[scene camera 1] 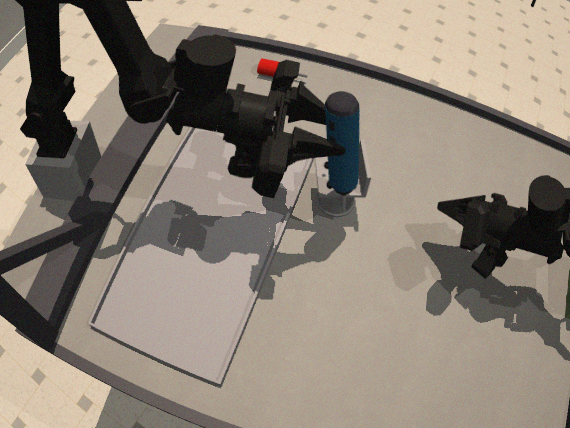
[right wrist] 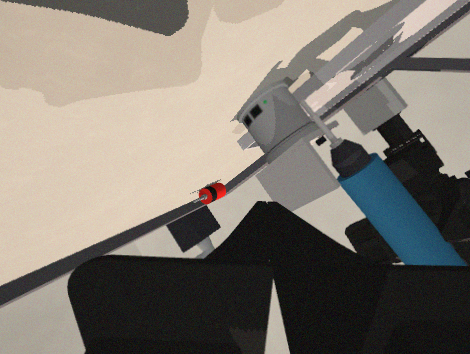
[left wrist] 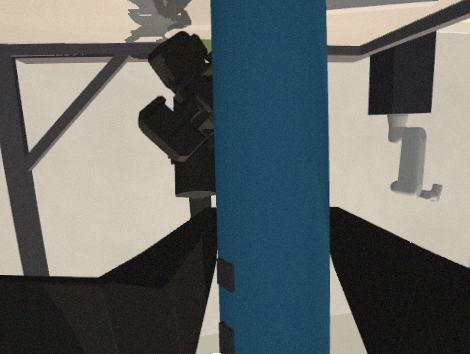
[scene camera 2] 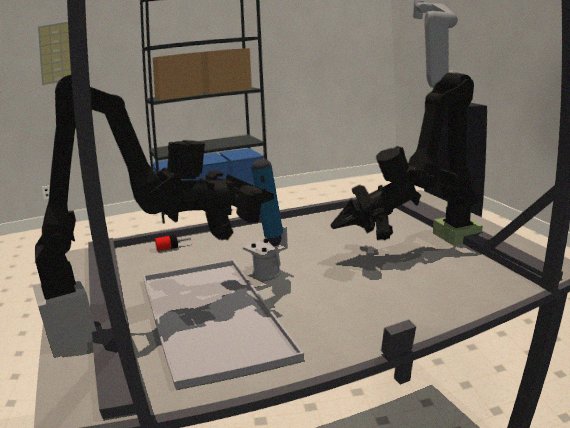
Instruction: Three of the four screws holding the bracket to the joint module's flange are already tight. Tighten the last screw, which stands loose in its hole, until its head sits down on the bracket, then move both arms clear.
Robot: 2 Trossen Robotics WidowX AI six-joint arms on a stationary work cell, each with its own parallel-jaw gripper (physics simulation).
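Places are measured from the left arm's base along level axes (x back, y up, z left), in centimetres.
Where they show: left gripper, fingertip midpoint: (scene camera 1: 345, 138) (right wrist: 417, 245) (left wrist: 271, 218) (scene camera 2: 267, 193); right gripper, fingertip midpoint: (scene camera 1: 438, 205) (right wrist: 265, 211) (scene camera 2: 331, 226); left arm's base at its link origin: (scene camera 1: 56, 142) (scene camera 2: 58, 289); right arm's base at its link origin: (scene camera 2: 458, 222).
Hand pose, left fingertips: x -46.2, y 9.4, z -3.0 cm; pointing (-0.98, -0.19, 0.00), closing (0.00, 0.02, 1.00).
Note:
Things, the pixels of their top centre, and the offset from my left fingertips.
- blue screwdriver at its top centre: (scene camera 1: 355, 98) (scene camera 2: 267, 157) dy +7.5, dx -0.3, dz -0.1 cm
- joint module at its top centre: (right wrist: 297, 151) (scene camera 2: 265, 247) dy -13.2, dx -0.8, dz +3.8 cm
- shallow tray at its top centre: (scene camera 1: 201, 234) (right wrist: 383, 55) (scene camera 2: 209, 309) dy -18.0, dx +18.5, dz -5.9 cm
- red cylinder with a black band, top centre: (scene camera 1: 283, 64) (right wrist: 212, 202) (scene camera 2: 172, 235) dy -16.2, dx +10.4, dz +31.7 cm
My left gripper (scene camera 1: 336, 132) (scene camera 2: 267, 195) (left wrist: 271, 218) is shut on the blue screwdriver (scene camera 1: 345, 170) (scene camera 2: 270, 220) (left wrist: 272, 125) (right wrist: 400, 215), which is nearly upright, nose down, over the joint module (scene camera 2: 266, 267) (right wrist: 280, 117). Its bit (right wrist: 320, 122) shows in front of the module's side in the right wrist view; I cannot tell whether it touches a screw. The bracket (scene camera 1: 365, 172) (scene camera 2: 257, 247) (right wrist: 300, 175) sits on the module. Dark screw heads (scene camera 2: 253, 245) (scene camera 2: 264, 249) show on it; the driver hides part of the plate. My right gripper (scene camera 1: 440, 206) (scene camera 2: 333, 226) (right wrist: 265, 211) is shut, empty, to the right.
A shallow tray (scene camera 1: 175, 310) (scene camera 2: 240, 371) lies left of the module. A red cylinder with a black band (scene camera 1: 267, 67) (scene camera 2: 163, 243) (right wrist: 218, 192) lies near the table's far edge. A dark frame post (scene camera 2: 90, 150) crosses scene camera 2 in front of the left arm.

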